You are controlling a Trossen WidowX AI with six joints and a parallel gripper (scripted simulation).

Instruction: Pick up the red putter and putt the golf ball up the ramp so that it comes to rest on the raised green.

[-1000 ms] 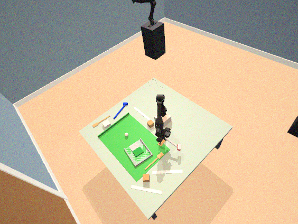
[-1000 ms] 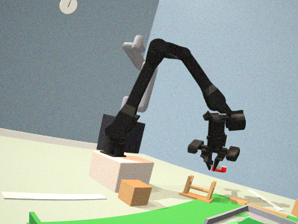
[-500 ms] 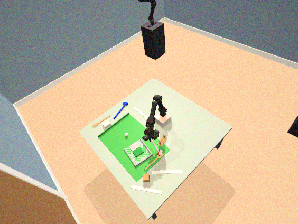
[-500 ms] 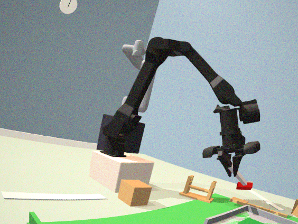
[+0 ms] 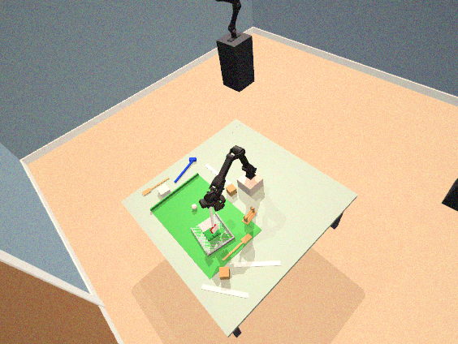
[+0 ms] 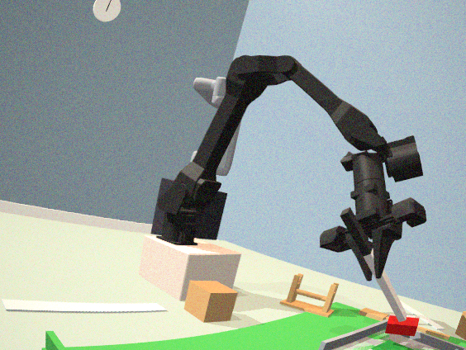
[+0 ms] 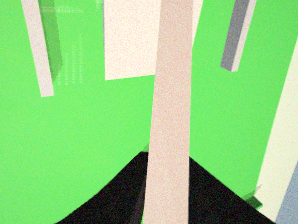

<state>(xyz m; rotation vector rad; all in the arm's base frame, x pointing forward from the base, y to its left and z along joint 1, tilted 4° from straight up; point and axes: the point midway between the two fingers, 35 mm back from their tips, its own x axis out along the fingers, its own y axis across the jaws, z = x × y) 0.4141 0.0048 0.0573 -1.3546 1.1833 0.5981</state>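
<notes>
Right now the red putter is 40 mm to the left of my gripper tip, 10 mm below it and 10 mm ahead of it. Round my gripper tip: white golf ball 160 mm to the right, 120 mm below, 30 mm ahead; then green mat 140 mm below, 50 mm ahead, 40 mm to the right; then wooden stand 200 mm to the left, 190 mm behind, 110 mm below.
</notes>
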